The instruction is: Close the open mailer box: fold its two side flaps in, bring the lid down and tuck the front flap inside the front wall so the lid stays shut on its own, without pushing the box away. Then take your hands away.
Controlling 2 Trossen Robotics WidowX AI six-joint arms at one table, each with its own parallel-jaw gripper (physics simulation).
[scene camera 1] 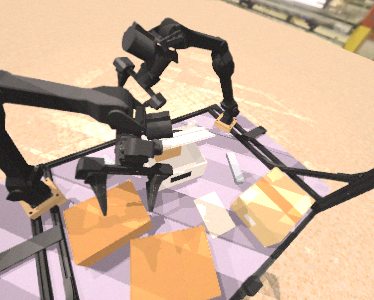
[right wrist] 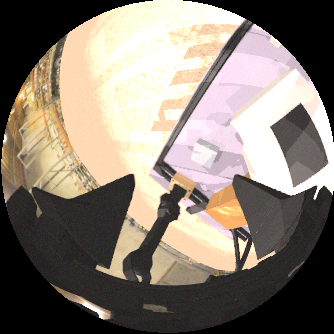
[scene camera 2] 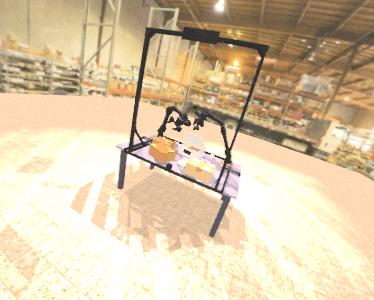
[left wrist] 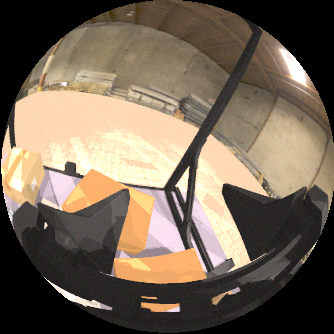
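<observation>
The white mailer box stands open on the table, with a dark patch on its front wall and something orange-brown inside. Its white lid is raised at the back. A white panel with a dark patch shows large in the right wrist view. The side flaps cannot be made out clearly. My left gripper is open and empty, above an orange box in front of the mailer. My right gripper is open and empty, high above and behind the mailer.
Orange boxes stand in front of and left of the mailer. A taped yellowish box stands right. A white sheet and a pale bar lie between. Black frame bars edge the table.
</observation>
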